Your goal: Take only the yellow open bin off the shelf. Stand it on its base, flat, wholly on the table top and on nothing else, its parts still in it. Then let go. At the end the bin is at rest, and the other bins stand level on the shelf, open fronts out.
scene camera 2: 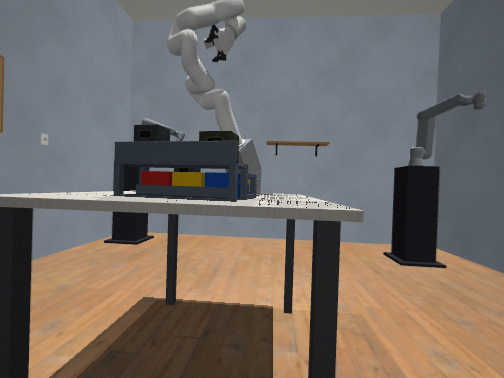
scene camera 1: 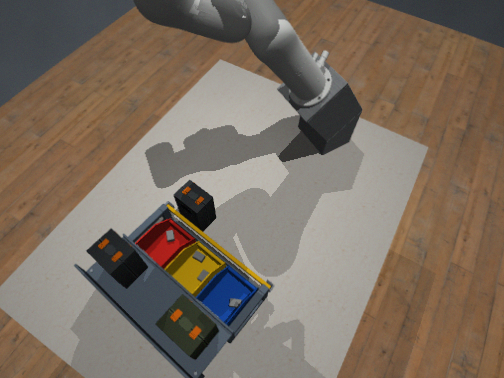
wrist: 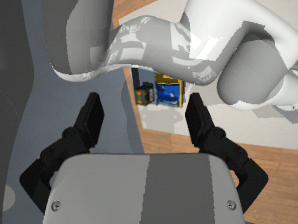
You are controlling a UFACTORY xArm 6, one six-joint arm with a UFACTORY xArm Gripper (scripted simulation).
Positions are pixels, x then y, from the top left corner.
Labels:
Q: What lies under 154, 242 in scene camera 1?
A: A red bin.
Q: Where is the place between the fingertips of my gripper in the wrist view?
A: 144, 103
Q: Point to a yellow open bin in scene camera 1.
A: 186, 269

